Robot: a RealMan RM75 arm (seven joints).
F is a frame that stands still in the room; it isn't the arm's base.
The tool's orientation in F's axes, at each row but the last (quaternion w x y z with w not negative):
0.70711 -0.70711 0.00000 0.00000
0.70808 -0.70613 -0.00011 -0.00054
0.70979 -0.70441 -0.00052 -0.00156
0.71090 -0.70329 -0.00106 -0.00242
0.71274 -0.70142 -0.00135 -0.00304
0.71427 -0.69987 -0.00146 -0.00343
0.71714 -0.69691 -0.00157 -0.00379
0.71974 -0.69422 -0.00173 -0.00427
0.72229 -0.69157 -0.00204 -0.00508
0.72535 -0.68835 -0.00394 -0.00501
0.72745 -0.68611 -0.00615 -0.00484
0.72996 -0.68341 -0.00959 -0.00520
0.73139 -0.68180 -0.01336 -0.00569
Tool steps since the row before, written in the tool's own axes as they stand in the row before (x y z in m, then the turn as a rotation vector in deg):
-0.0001 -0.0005 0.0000 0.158 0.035 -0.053
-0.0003 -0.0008 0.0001 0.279 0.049 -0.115
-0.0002 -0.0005 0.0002 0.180 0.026 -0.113
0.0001 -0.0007 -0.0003 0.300 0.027 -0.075
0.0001 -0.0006 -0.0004 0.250 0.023 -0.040
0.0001 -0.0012 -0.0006 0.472 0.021 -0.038
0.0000 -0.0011 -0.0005 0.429 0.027 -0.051
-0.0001 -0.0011 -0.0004 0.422 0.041 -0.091
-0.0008 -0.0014 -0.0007 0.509 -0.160 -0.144
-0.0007 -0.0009 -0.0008 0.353 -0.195 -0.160
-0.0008 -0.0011 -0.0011 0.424 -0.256 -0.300
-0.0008 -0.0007 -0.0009 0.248 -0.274 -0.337
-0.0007 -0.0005 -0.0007 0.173 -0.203 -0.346
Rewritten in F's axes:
-0.0001 0.0000 0.0005 0.158 -0.053 -0.035
-0.0003 0.0001 0.0008 0.279 -0.115 -0.049
-0.0002 0.0002 0.0005 0.180 -0.113 -0.026
0.0001 -0.0003 0.0007 0.300 -0.075 -0.026
0.0001 -0.0004 0.0006 0.250 -0.040 -0.022
0.0001 -0.0006 0.0012 0.472 -0.039 -0.019
0.0000 -0.0005 0.0011 0.429 -0.052 -0.025
-0.0001 -0.0004 0.0011 0.422 -0.091 -0.041
-0.0008 -0.0008 0.0014 0.507 -0.153 0.159
-0.0007 -0.0008 0.0008 0.350 -0.171 0.191
-0.0008 -0.0012 0.0010 0.421 -0.314 0.245
-0.0008 -0.0009 0.0006 0.245 -0.353 0.256
-0.0007 -0.0007 0.0004 0.172 -0.358 0.183

